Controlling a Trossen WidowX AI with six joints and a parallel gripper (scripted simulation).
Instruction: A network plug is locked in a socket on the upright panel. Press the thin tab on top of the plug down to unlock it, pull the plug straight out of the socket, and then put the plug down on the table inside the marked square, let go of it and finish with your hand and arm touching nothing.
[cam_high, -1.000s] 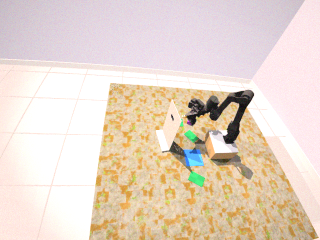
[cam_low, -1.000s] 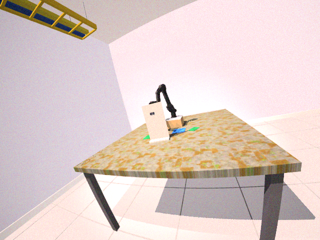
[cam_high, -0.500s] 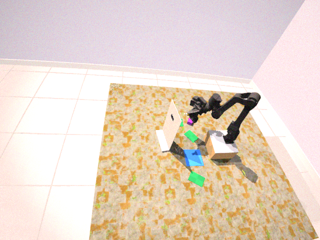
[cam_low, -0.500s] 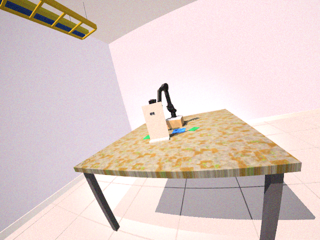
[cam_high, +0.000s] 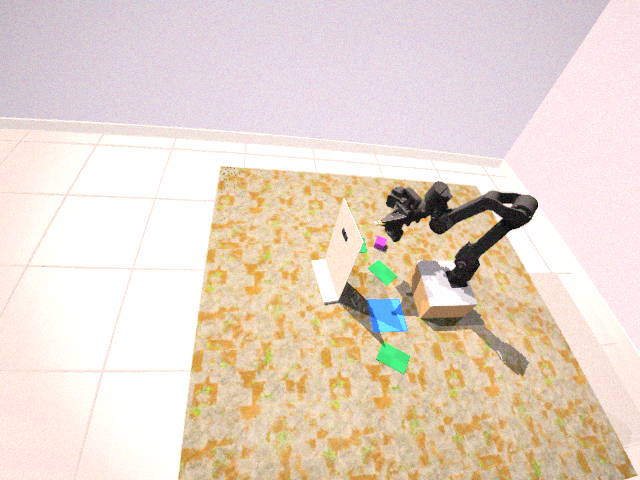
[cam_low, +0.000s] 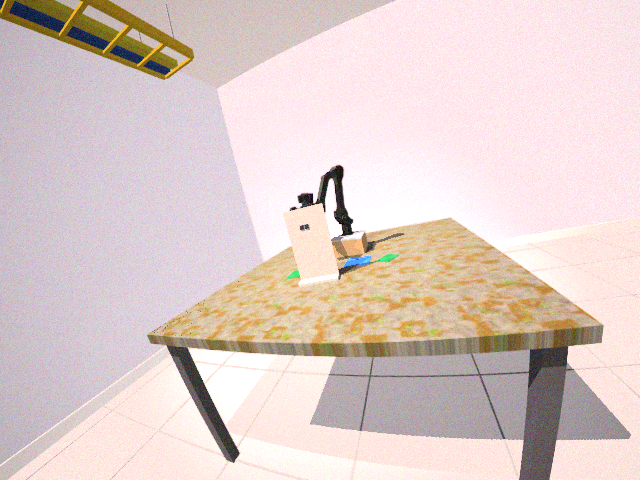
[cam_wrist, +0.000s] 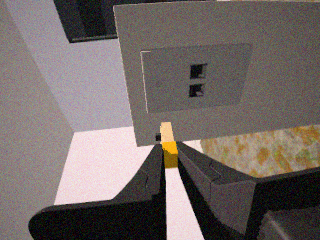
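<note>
Now: the blue marked square 28 cm below my gripper tip, 16 cm to the left of it and 7 cm behind it. From my gripper tip the other things lie so: yellowish plug 1 cm ahead; cream panel 14 cm below, 11 cm ahead, 1 cm to the left.
</note>
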